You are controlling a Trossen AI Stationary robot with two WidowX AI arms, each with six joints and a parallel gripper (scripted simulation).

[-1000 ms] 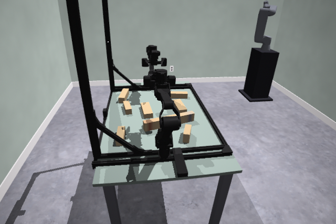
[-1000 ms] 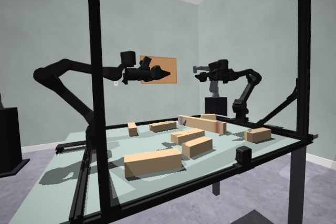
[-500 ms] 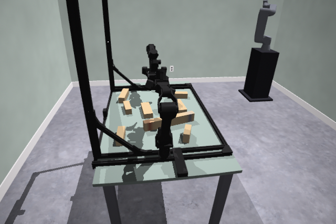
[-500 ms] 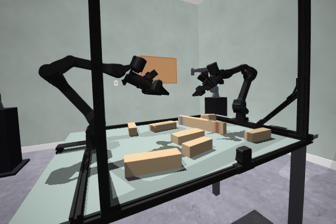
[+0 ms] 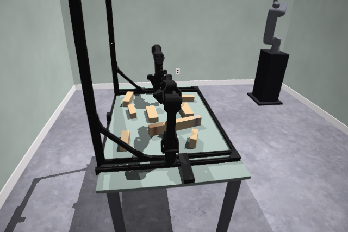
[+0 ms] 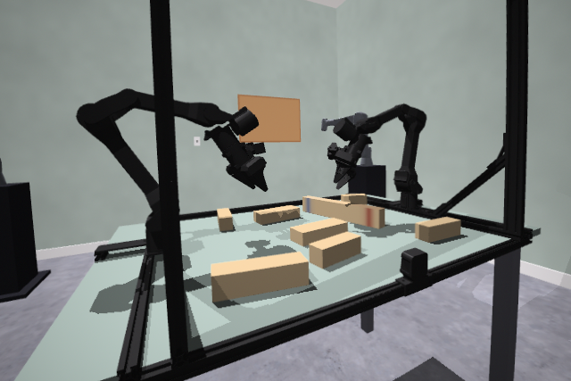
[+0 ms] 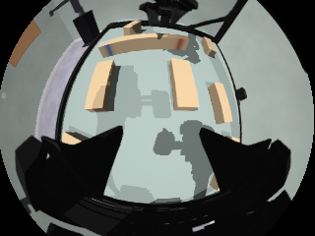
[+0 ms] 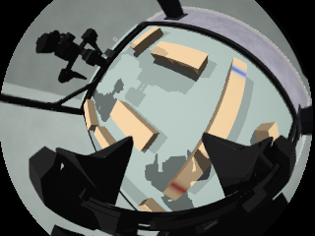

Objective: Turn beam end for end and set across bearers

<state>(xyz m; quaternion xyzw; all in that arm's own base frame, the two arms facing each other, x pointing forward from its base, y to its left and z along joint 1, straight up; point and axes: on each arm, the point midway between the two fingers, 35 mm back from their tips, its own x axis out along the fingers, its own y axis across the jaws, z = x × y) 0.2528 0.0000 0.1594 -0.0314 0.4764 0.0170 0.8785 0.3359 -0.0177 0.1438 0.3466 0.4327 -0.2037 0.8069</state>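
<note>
Right now my right hand is 60 mm short of the beam, 30 mm to the left of it and 130 mm above it.
</note>
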